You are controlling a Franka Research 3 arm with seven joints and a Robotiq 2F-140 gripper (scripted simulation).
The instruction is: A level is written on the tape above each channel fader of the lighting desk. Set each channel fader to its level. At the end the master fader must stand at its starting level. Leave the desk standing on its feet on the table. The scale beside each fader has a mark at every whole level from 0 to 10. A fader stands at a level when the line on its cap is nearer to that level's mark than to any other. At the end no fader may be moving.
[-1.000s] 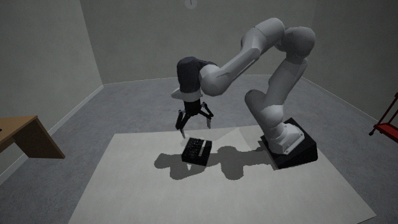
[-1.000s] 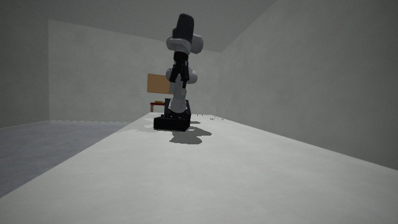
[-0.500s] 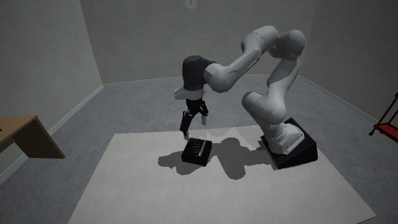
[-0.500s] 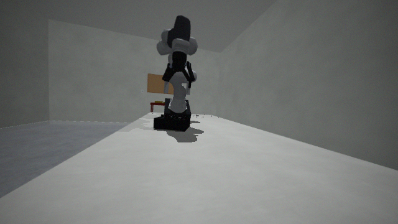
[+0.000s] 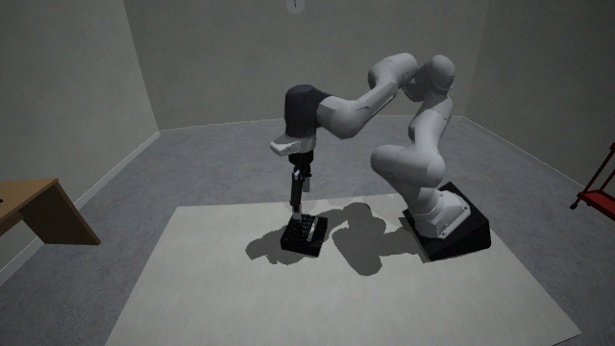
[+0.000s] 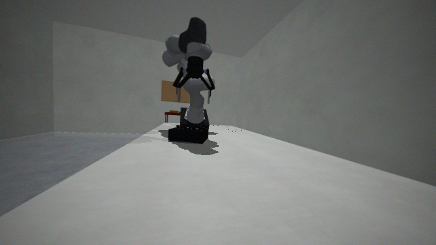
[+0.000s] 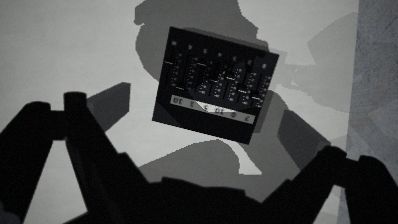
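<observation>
The channel 2 fader cap lies 13 cm below my hand, 5 cm to the right of it and 1 cm behind it. Round my hand: channel 1 fader cap: 13 cm below, 7 cm to the right, 3 cm behind; master fader cap: 13 cm below, 5 cm to the left, 4 cm ahead.
</observation>
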